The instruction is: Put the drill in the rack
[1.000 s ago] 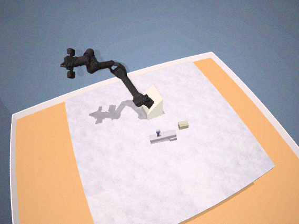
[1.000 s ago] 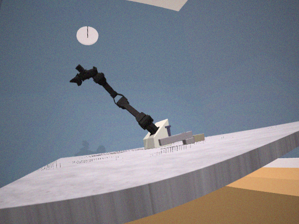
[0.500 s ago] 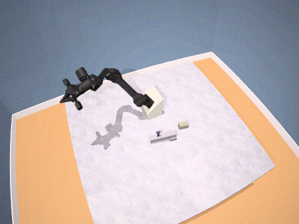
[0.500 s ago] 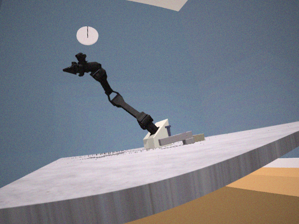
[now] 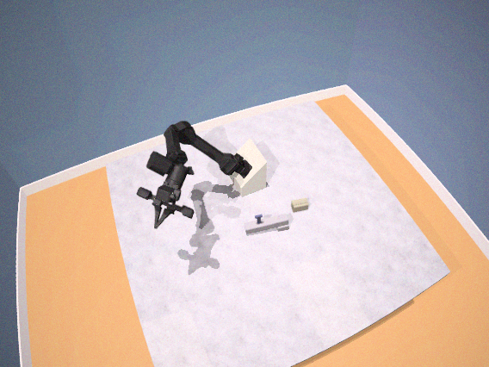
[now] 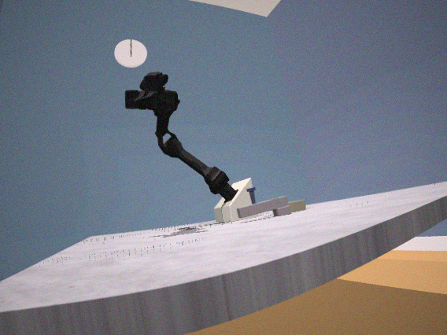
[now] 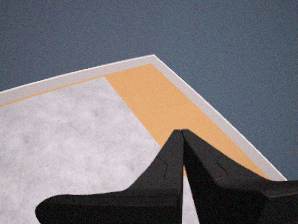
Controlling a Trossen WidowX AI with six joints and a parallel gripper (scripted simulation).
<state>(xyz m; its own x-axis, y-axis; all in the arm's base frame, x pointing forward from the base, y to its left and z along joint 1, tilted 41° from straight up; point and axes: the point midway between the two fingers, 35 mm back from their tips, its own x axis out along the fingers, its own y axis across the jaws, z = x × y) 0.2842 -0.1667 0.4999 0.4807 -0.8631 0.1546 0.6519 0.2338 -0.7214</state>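
The key lies 3 cm behind my gripper tip, 40 cm to the left of it and 31 cm below it. From my gripper tip the other things lie so: olive-tan rack 3 cm behind, 61 cm to the left, 37 cm below; drill 1 cm behind, 45 cm to the left, 35 cm below; holder block 1 cm behind, 43 cm to the left, 36 cm below.
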